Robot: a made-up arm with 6 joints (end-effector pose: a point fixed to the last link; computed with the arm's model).
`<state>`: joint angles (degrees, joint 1 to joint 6).
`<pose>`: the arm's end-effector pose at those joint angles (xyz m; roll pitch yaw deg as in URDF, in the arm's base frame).
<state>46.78 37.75 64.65 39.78 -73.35 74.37</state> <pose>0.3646 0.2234 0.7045 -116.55 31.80 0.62</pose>
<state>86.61 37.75 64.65 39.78 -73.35 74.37</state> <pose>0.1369 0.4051 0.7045 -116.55 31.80 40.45</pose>
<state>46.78 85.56 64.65 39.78 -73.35 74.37</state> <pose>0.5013 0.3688 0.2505 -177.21 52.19 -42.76</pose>
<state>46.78 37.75 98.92 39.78 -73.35 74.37</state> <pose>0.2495 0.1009 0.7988 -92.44 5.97 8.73</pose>
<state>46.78 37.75 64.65 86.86 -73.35 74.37</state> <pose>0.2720 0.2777 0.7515 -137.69 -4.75 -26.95</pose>
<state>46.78 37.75 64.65 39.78 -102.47 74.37</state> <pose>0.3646 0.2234 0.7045 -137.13 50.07 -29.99</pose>
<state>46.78 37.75 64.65 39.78 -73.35 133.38</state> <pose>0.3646 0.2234 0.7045 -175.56 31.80 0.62</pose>
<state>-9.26 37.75 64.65 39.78 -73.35 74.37</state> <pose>0.3889 -0.1776 0.7045 -116.55 31.80 -55.42</pose>
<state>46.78 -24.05 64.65 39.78 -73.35 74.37</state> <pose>-0.0572 -0.2256 0.8296 -75.23 -15.65 7.24</pose>
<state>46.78 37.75 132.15 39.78 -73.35 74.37</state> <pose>0.1218 -0.0350 0.7843 -71.38 -20.01 6.06</pose>
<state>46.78 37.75 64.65 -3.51 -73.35 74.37</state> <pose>0.4210 0.2342 0.6128 -69.84 46.32 51.65</pose>
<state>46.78 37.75 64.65 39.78 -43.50 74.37</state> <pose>0.3646 0.2234 0.7045 -109.58 8.26 20.35</pose>
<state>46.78 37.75 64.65 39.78 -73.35 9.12</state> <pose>0.3646 0.2234 0.7045 -51.30 31.80 0.62</pose>
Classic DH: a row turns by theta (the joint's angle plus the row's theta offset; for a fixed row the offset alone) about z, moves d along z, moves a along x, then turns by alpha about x. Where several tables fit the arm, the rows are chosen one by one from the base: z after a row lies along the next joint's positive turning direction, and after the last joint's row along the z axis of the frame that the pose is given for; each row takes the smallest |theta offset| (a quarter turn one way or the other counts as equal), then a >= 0, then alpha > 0; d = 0 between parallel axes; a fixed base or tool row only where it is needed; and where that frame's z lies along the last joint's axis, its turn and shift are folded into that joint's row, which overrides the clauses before.
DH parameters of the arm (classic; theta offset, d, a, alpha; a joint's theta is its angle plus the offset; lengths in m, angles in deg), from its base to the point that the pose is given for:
joint 1: 0 0.2524 0 -90
joint 2: -90 0 0.2867 180
joint 3: 0 0 0 -90
joint 4: 0 -0.3133 0 90
joint 5: 0 0.1467 0 -90
joint 6: 90 0 0 90
tool (fixed): -90 0 0 0

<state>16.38 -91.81 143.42 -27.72 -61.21 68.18</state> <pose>-0.4635 -0.2716 0.0249 127.22 -2.68 172.29</pose>
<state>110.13 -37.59 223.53 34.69 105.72 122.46</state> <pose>0.1617 -0.0906 0.1571 -117.37 -8.37 143.75</pose>
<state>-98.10 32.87 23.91 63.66 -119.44 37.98</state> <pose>-0.1329 -0.4715 0.5743 -149.61 17.77 136.94</pose>
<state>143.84 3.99 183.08 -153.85 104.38 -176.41</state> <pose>0.1583 -0.2788 0.6080 58.01 -59.94 85.39</pose>
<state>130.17 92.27 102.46 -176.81 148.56 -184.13</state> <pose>-0.4966 0.3612 0.2884 -171.67 41.57 -47.61</pose>
